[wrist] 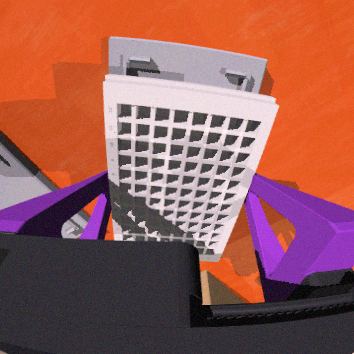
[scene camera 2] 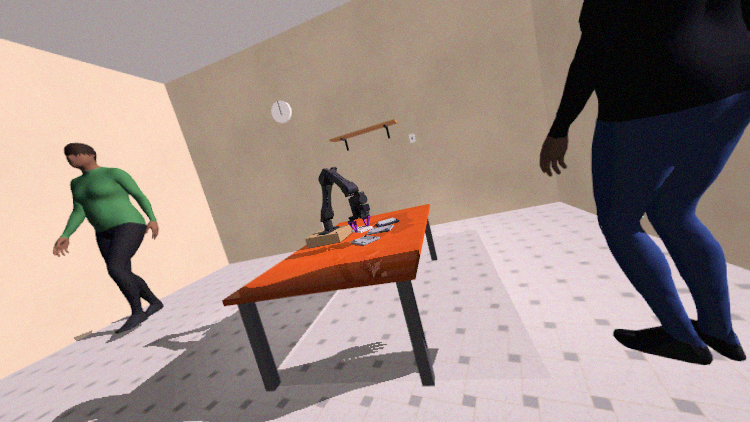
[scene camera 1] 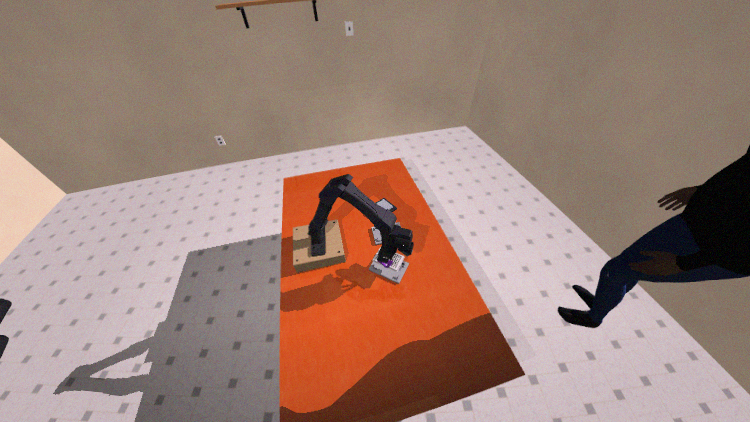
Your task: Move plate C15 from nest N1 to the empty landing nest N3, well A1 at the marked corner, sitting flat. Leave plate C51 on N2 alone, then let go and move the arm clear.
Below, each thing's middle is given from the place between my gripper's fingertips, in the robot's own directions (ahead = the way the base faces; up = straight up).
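Labels:
The well plate (wrist: 180, 156) is here in my sight, and I see my gripper 10 mm below it.

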